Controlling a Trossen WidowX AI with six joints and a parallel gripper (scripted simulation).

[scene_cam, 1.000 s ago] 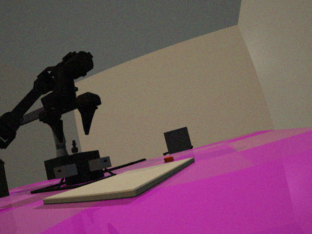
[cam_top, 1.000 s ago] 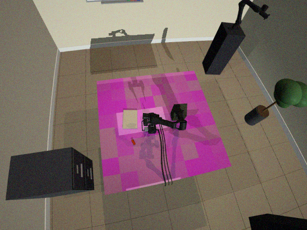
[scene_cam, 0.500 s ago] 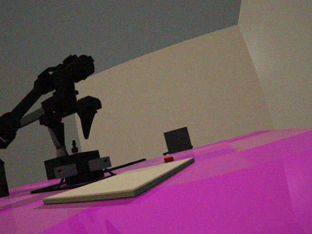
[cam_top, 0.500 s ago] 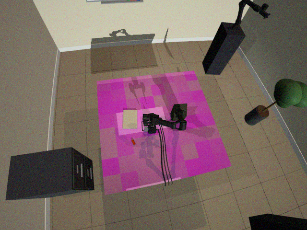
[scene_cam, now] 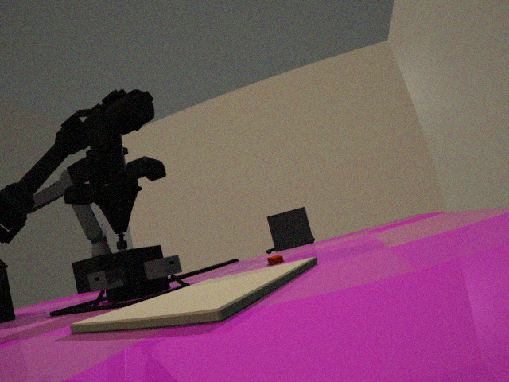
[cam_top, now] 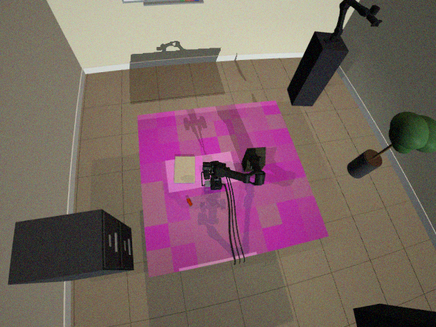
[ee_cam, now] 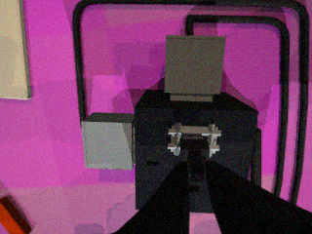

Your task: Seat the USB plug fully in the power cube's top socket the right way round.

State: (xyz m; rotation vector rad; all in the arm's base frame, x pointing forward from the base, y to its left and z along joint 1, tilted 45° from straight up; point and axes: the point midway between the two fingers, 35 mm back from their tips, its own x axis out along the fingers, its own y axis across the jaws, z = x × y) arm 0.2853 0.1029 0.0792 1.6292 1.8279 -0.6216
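Now: gripper tip 20 mm above the USB plug. Round my gripper tip: flat beige board 230 mm ahead, 120 mm to the right, 100 mm below.
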